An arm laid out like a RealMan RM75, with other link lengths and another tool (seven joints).
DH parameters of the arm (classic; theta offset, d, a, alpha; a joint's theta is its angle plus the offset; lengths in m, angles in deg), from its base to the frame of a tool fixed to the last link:
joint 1: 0 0.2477 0 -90
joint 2: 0 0 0 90
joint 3: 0 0.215 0 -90
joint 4: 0 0 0 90
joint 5: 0 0.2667 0 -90
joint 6: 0 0 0 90
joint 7: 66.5 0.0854 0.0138 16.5
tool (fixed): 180 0.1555 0 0
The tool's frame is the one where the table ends.
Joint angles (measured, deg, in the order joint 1, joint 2, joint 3, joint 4, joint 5, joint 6, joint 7), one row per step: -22.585, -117.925, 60.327, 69.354, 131.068, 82.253, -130.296; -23.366, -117.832, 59.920, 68.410, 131.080, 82.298, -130.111; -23.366, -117.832, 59.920, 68.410, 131.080, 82.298, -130.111; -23.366, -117.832, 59.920, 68.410, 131.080, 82.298, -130.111; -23.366, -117.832, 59.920, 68.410, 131.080, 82.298, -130.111; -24.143, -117.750, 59.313, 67.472, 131.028, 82.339, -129.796; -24.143, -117.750, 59.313, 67.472, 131.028, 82.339, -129.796; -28.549, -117.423, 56.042, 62.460, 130.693, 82.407, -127.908; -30.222, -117.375, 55.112, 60.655, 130.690, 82.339, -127.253; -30.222, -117.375, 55.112, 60.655, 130.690, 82.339, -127.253
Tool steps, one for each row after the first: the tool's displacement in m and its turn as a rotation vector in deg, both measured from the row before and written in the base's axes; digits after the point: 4 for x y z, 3 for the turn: 0.0009, 0.0017, -0.0012, -0.237, -0.270, -0.033; 0.0000, 0.0000, 0.0000, 0.000, 0.000, 0.000; 0.0000, 0.0000, 0.0000, 0.000, 0.000, 0.000; 0.0000, 0.0000, 0.0000, 0.000, 0.000, 0.000; 0.0010, 0.0020, -0.0003, -0.080, -0.371, -0.081; 0.0000, 0.0000, 0.0000, 0.000, 0.000, 0.000; 0.0094, 0.0114, -0.0028, -0.383, -2.199, -0.975; 0.0049, 0.0039, -0.0029, -0.331, -0.679, -0.537; 0.0000, 0.0000, 0.0000, 0.000, 0.000, 0.000
